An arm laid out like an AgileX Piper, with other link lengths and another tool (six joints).
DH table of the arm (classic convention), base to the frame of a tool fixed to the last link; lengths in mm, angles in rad. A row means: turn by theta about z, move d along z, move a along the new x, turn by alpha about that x. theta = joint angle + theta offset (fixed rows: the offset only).
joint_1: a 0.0; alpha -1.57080; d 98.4; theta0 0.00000
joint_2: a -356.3; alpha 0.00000; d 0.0; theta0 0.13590
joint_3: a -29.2; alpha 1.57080; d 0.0; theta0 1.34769
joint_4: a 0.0; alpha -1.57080; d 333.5; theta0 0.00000
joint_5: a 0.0; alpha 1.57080; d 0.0; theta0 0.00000
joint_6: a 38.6; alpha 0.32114; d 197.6; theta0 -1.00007
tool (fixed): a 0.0; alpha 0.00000; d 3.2; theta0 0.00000
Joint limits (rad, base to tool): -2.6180..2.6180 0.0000..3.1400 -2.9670..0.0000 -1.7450..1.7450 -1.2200..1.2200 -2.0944..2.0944
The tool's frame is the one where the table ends.
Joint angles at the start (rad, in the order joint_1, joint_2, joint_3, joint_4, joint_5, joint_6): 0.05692, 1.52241, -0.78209, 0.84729, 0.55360, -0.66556
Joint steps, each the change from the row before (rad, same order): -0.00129, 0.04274, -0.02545, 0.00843, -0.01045, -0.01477; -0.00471, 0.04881, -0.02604, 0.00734, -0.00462, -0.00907; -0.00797, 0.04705, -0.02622, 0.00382, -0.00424, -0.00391; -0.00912, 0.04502, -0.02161, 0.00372, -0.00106, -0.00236; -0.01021, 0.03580, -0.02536, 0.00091, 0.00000, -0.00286; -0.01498, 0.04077, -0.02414, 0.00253, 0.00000, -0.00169; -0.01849, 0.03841, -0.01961, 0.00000, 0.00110, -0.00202
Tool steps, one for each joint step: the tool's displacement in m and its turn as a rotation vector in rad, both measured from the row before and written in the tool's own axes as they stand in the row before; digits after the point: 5 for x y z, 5 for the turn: 0.00087, -0.00476, 0.01244, -0.00088, 0.00653, -0.00193; 0.00349, -0.00327, 0.01381, -0.00874, 0.01317, 0.00603; 0.00467, -0.00424, 0.01329, -0.00611, 0.01557, 0.00949; 0.00634, -0.00235, 0.01263, -0.01054, 0.01783, 0.01239; 0.00347, -0.00577, 0.01005, -0.00185, 0.00983, 0.00768; 0.00681, -0.00559, 0.01137, -0.00367, 0.01571, 0.01520; 0.00932, -0.00526, 0.01045, -0.00471, 0.01854, 0.01571
